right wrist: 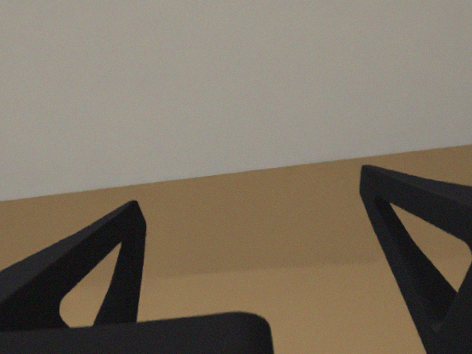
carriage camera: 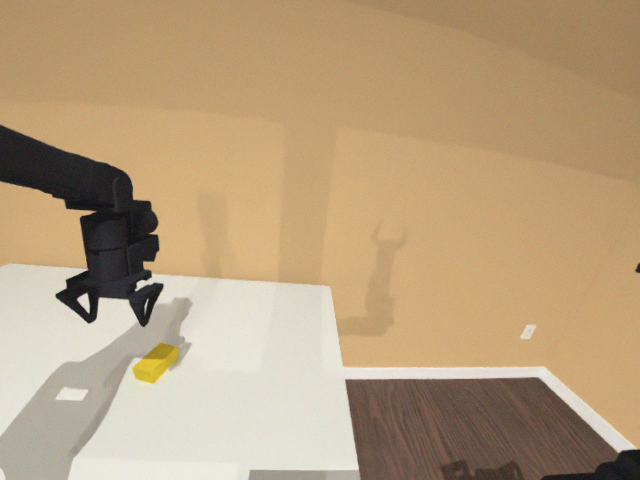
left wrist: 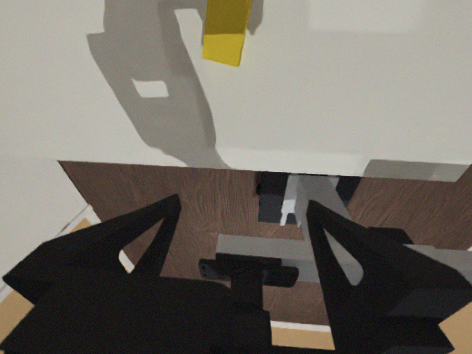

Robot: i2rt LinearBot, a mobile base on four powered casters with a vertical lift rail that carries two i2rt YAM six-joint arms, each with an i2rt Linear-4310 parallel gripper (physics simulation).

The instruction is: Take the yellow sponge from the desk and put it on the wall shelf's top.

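Pixels of known places: left gripper, fingertip midpoint: (carriage camera: pixel 118 323) (left wrist: pixel 242 203); right gripper, fingertip midpoint: (right wrist: pixel 249 195); left arm's base, origin of the base link: (left wrist: pixel 247 271).
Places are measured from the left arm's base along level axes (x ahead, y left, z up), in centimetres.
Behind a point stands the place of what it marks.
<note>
The yellow sponge (carriage camera: pixel 155 362) @[z -13.2, x 38.7, y 4.1 cm] (left wrist: pixel 225 35) @[z -13.2, x 39.6, y 5.2 cm] lies flat on the white desk (carriage camera: pixel 217 423) @[z -17.2, x 26.9, y -16.1 cm] (left wrist: pixel 325 110) @[z -17.2, x 28.6, y -12.9 cm], partly in the shadow of the left arm. In the left wrist view part of it shows, at the top edge. My left gripper (carriage camera: pixel 117 323) @[z 8.7, x 28.4, y 1.1 cm] (left wrist: pixel 242 203) @[z 8.7, x 28.4, y 1.1 cm] is open and empty, pointing down above the desk; in the carriage view it appears above and a little left of the sponge. My right gripper (right wrist: pixel 249 195) @[z 43.3, x 3.9, y -63.9 cm] is open and empty, away from the sponge, with a plain wall and ceiling behind it. The wall shelf does not show in these views.
An orange-tan wall (carriage camera: pixel 439 206) @[z 25.7, x 98.3, y -97.2 cm] stands behind the desk and on the right. Dark wood floor (carriage camera: pixel 465 418) @[z -89.2, x 72.5, y -132.9 cm] (left wrist: pixel 200 210) @[z -89.2, x -80.9, y 43.8 cm] lies beside the desk's right edge, with a white baseboard (carriage camera: pixel 444 373) @[z -84.1, x 97.8, y -133.2 cm] along the wall. Part of the robot's base and grey rail (left wrist: pixel 260 246) @[z -3.3, x 4.5, y -2.4 cm] shows below the desk edge.
</note>
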